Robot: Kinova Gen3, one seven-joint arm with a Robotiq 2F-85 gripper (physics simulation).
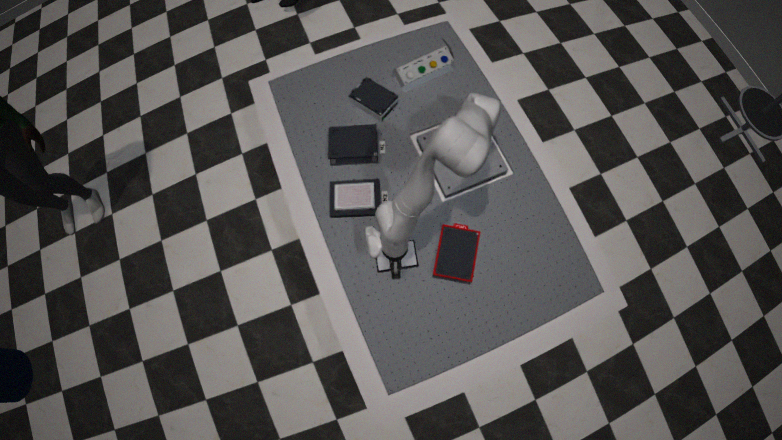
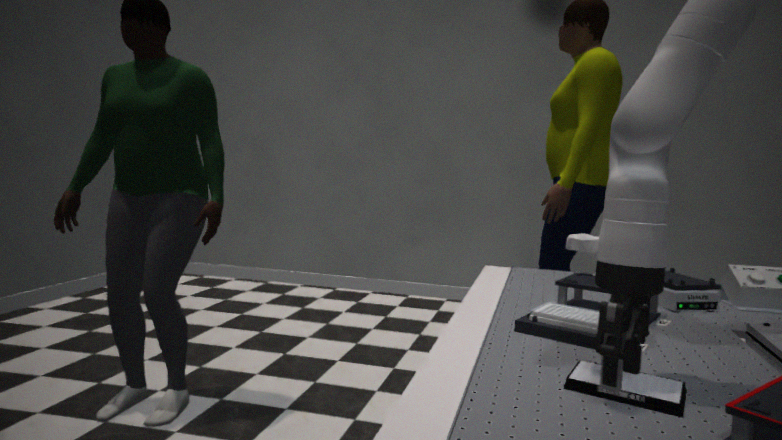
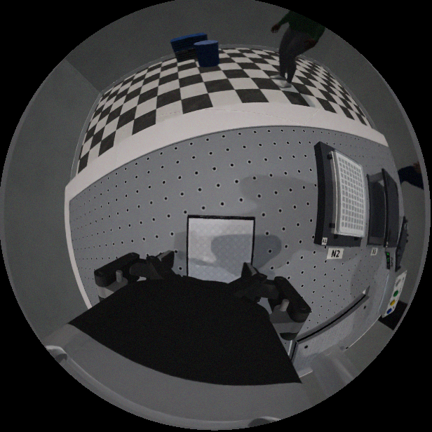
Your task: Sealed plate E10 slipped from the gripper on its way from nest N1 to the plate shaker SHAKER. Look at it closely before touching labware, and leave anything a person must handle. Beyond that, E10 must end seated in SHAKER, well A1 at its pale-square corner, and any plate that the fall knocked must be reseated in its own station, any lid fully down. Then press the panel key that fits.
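Places are measured from the arm's base along level axes (x up, y right, z ahead), in centimetres.
Pixels of known places: gripper, fingertip midpoint: [image 2: 620, 380].
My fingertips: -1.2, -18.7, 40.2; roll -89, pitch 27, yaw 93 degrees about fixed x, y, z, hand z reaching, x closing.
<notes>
For each thing: its middle in the pictures, then the offset to it from my fingertips, as dx, dy, dz. "pt": a spot on its surface instead.
- E10 at the middle of its body: [image 2: 625, 385] [image 1: 395, 256] -0.9, +1.2, -0.8
- pale plate at the middle of its body: [image 2: 576, 315] [image 1: 354, 195] +1.6, +24.4, +1.3
- nest N2 at the middle of its body: [image 2: 576, 325] [image 1: 354, 197] -0.2, +24.4, +1.3
- SHAKER at a spot on its surface: [image 2: 697, 299] pt +1.0, +47.5, -24.6
- Dark raised station N1 at the middle of its body: [image 2: 607, 296] [image 1: 353, 144] +1.5, +41.2, -7.0
- red-edged dark tray at the middle of its body: [image 1: 456, 254] +0.5, -8.1, -17.1
- key panel at the middle of its body: [image 1: 423, 66] +2.5, +57.4, -44.7
E10 [image 1: 410, 258] [image 2: 658, 386] [image 3: 200, 240], a dark-edged plate with a pale, finely patterned seal, lies flat on the perforated deck. Its side label is too small to read surely. My gripper [image 1: 395, 269] [image 2: 621, 374] [image 3: 207, 264] is open, pointing down over it, fingertips close to its top; contact is unclear. A pale plate [image 1: 354, 195] [image 2: 568, 313] [image 3: 351, 195] lies in nest N2 [image 1: 354, 214] [image 3: 322, 200]; whether it is fully seated is unclear. SHAKER [image 1: 374, 97] [image 2: 697, 299] stands beyond N1, with green lights; its pale corner square is unclear.
Dark raised station N1 [image 1: 352, 141] [image 2: 576, 283] stands between N2 and SHAKER. A red-edged dark tray [image 1: 456, 253] stands beside E10. The key panel [image 1: 425, 66] [image 3: 394, 295] has white, green, yellow and blue keys. Two people [image 2: 158, 131] [image 2: 587, 114] stand off the table.
</notes>
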